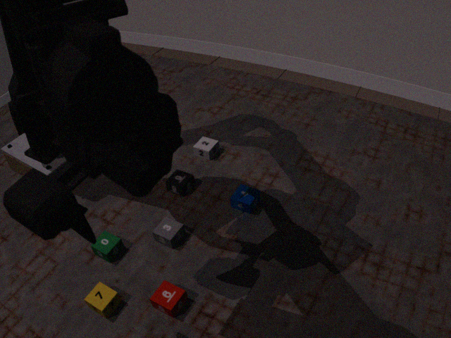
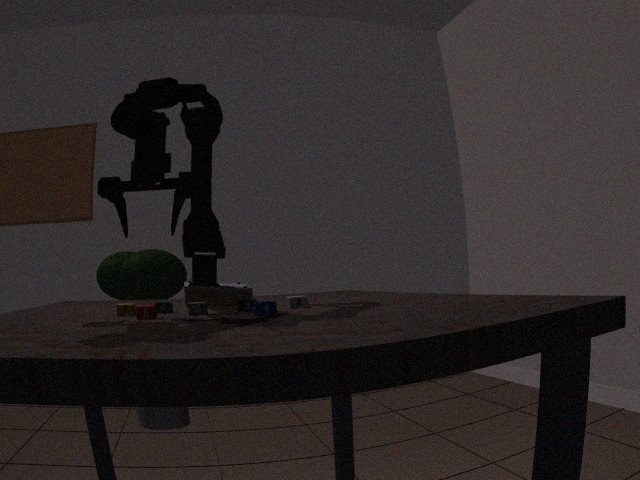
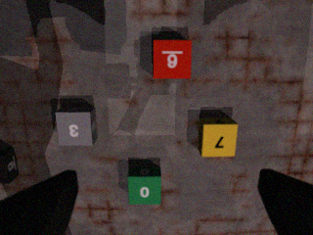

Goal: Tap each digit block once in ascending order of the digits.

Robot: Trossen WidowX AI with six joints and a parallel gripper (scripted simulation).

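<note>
The green block lies 12 cm below my gripper tip, 8 cm behind it and 2 cm to the left of it. From my gripper tip the other things lie so: grey block (12 cm below, 8 cm to the left, 1 cm behind); then yellow block (12 cm below, 5 cm to the right, 3 cm behind); then red block (12 cm below, 5 cm ahead, 1 cm to the right).
</note>
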